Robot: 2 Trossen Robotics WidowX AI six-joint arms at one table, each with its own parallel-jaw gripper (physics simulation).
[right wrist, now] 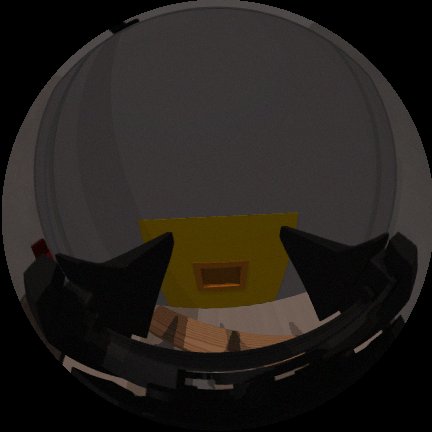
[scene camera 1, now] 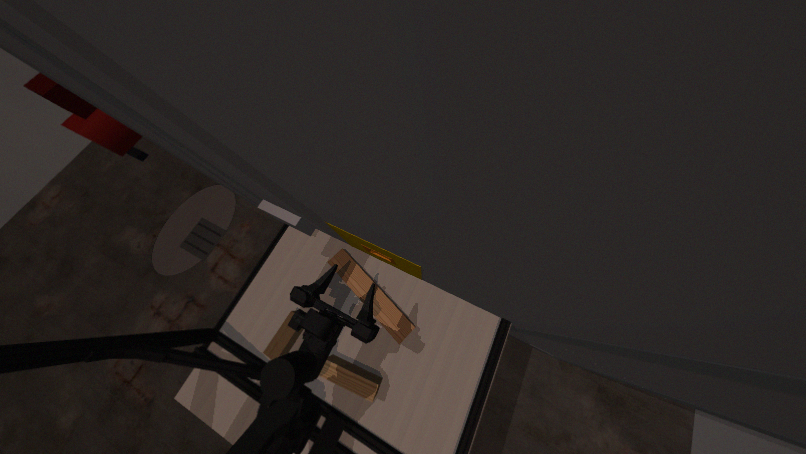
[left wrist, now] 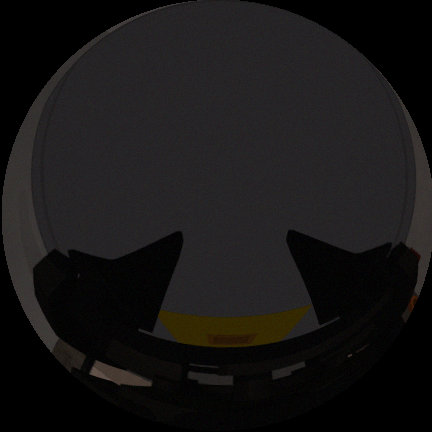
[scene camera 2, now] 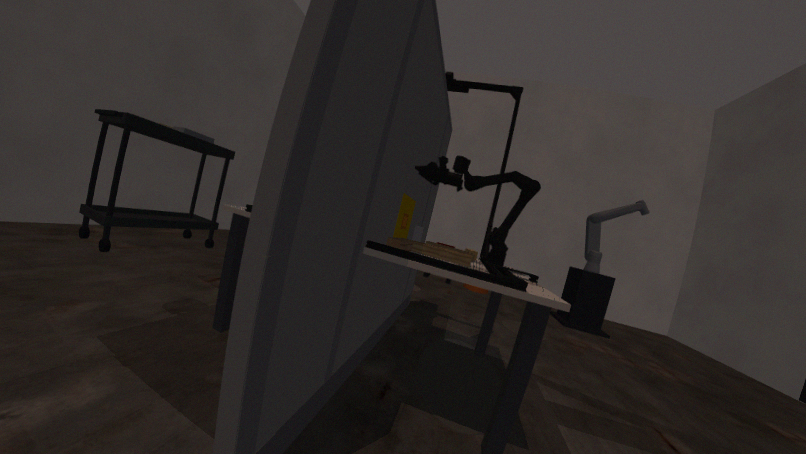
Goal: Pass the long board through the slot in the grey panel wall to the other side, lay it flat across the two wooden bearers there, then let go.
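Where they show: left gripper, fingertip midpoint: [left wrist: 235,236] [scene camera 2: 416,170]; right gripper, fingertip midpoint: [right wrist: 227,234] [scene camera 1: 355,273]; left arm's base, origin of the base link: [scene camera 2: 494,264]; right arm's base, origin of the base link: [scene camera 1: 307,415].
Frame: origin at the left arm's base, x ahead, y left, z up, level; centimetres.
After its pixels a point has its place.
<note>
The grey panel wall [scene camera 1: 507,140] {y 16.2, x 48.3, z 61.6 cm} [scene camera 2: 360,197] {y 49.2, x 43.3, z 11.8 cm} [left wrist: 225,125] {y 0.7, x 43.3, z 41.5 cm} [right wrist: 225,125] {y 0.8, x 48.3, z 32.0 cm} carries a yellow plate [scene camera 1: 403,267] {y 6.7, x 48.5, z 7.5 cm} [scene camera 2: 407,205] {y 1.1, x 43.3, z 16.1 cm} [left wrist: 185,327] {y 7.4, x 43.2, z 14.6 cm} [right wrist: 220,240] {y -0.4, x 48.4, z 16.3 cm} around an orange slot frame [right wrist: 197,275] {y -4.6, x 48.5, z 9.4 cm}. A long wooden board [scene camera 1: 389,307] {y 7.2, x 59.3, z 2.0 cm} [right wrist: 205,342] {y -3.6, x 57.8, z 2.0 cm} lies slantwise on the table near the plate. My right gripper [scene camera 1: 355,275] {y 0.0, x 55.7, z 21.0 cm} [right wrist: 227,234] {y 0.0, x 55.7, z 21.0 cm} is open and empty above the table, on the board's side away from the wall. My left gripper [scene camera 2: 418,169] {y 0.0, x 43.2, z 33.1 cm} [left wrist: 235,236] {y 0.0, x 43.2, z 33.1 cm} is open and empty, facing the wall higher than the plate. Low wooden pieces [scene camera 2: 437,252] {y 15.5, x 23.6, z 0.2 cm} lie below it; I cannot tell them apart.
In scene camera 1, one wooden block [scene camera 1: 282,335] {y -15.7, x 78.6, z 2.5 cm} and another wooden block [scene camera 1: 352,380] {y 7.1, x 78.2, z 4.4 cm} lie partly under my right arm. A black post frame [scene camera 2: 510,129] {y -34.2, x 3.6, z 75.3 cm} rises behind my left arm. A dark cart [scene camera 2: 141,124] and a grey robot arm [scene camera 2: 593,231] stand farther off.
</note>
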